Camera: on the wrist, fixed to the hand. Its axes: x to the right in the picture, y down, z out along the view.
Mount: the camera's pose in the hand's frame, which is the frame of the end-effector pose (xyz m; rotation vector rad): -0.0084 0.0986 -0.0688 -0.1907 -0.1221 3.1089
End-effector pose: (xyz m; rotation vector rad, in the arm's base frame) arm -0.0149 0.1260 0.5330 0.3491 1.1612 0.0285
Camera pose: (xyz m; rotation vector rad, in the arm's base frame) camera -0.0648 0.2351 0.5444 1.5323 -0.5862 2.6130
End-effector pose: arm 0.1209 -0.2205 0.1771 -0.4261 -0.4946 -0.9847
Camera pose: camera 0.2161 -0.2045 0.1050 -0.7510 0.4777 2.0166
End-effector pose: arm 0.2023 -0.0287 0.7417 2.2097 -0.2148 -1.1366
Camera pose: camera 0.2642 -0.0707 0.8362 -0.2620 -2.0094 0.6678
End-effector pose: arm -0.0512 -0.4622 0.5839 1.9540 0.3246 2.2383
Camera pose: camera -0.1155 -0.5638 0.5929 -0.3131 1.5538 -0.1477
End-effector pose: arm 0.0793 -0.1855 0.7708 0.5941 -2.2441 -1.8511
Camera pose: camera 0.0938 -0.2294 0.8821 -1.8015 -0.4014 0.0566
